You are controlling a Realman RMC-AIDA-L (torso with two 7-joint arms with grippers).
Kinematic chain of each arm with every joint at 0, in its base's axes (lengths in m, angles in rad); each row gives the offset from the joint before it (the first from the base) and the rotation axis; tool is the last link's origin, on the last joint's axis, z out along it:
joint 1: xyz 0 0 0.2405 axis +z
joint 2: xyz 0 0 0 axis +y
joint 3: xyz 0 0 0.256 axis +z
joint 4: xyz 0 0 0 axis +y
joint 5: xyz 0 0 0.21 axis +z
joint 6: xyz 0 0 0 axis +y
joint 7: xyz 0 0 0.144 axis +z
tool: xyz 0 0 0
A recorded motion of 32 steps. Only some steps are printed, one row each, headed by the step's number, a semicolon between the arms.
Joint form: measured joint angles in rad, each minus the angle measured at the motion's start. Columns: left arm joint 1, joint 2, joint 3, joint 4, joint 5, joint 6, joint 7; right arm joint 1, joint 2, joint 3, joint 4, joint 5, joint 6, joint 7.
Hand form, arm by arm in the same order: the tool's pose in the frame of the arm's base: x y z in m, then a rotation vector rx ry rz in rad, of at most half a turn. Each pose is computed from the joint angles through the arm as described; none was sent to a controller.
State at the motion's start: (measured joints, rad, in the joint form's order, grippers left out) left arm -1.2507 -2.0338 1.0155 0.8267 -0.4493 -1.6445 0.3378; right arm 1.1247 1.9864 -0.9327 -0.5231 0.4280 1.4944 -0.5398
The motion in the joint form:
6: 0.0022 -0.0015 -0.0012 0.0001 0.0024 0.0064 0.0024; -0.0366 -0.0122 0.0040 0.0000 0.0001 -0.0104 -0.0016
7: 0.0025 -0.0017 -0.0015 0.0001 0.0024 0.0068 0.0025; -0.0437 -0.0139 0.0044 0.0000 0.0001 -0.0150 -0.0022
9: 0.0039 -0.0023 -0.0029 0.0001 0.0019 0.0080 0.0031; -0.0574 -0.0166 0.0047 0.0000 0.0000 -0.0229 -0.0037
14: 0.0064 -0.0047 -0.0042 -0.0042 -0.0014 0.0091 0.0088; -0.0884 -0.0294 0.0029 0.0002 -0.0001 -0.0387 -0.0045
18: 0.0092 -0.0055 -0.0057 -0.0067 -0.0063 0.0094 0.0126; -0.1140 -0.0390 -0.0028 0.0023 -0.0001 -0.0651 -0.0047
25: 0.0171 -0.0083 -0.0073 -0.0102 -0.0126 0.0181 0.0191; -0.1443 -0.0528 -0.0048 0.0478 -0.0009 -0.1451 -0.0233
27: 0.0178 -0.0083 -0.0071 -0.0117 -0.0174 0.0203 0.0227; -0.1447 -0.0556 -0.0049 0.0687 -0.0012 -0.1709 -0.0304
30: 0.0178 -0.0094 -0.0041 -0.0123 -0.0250 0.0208 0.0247; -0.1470 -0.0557 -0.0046 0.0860 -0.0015 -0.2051 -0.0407
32: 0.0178 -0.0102 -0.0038 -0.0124 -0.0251 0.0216 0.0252; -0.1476 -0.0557 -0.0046 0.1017 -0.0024 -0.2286 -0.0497
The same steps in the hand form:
6: -0.0558 0.4304 0.0034 -2.5465 -1.2314 0.4423; 0.1803 0.4175 -0.0062 -2.4909 1.4740 -0.5073
7: -0.0558 0.4304 0.0033 -2.5465 -1.2318 0.4417; 0.1834 0.4173 -0.0054 -2.4831 1.4796 -0.5040
9: -0.0563 0.4304 0.0031 -2.5467 -1.2338 0.4390; 0.1895 0.4165 -0.0041 -2.4694 1.4902 -0.4996
14: -0.0575 0.4295 0.0014 -2.5543 -1.2364 0.4394; 0.2042 0.4152 0.0018 -2.4307 1.5145 -0.4934
18: -0.0585 0.4289 0.0006 -2.5602 -1.2407 0.4366; 0.2168 0.4150 0.0060 -2.3932 1.5245 -0.4856
25: -0.0611 0.4285 -0.0013 -2.5653 -1.2463 0.4263; 0.2394 0.4145 0.0071 -2.3394 1.5290 -0.4704
27: -0.0609 0.4285 -0.0018 -2.5706 -1.2445 0.4219; 0.2435 0.4150 0.0058 -2.3307 1.5245 -0.4681
30: -0.0600 0.4278 -0.0030 -2.5789 -1.2424 0.4188; 0.2477 0.4161 0.0040 -2.3215 1.5105 -0.4593
32: -0.0599 0.4277 -0.0034 -2.5798 -1.2414 0.4186; 0.2508 0.4164 0.0023 -2.3175 1.5009 -0.4575

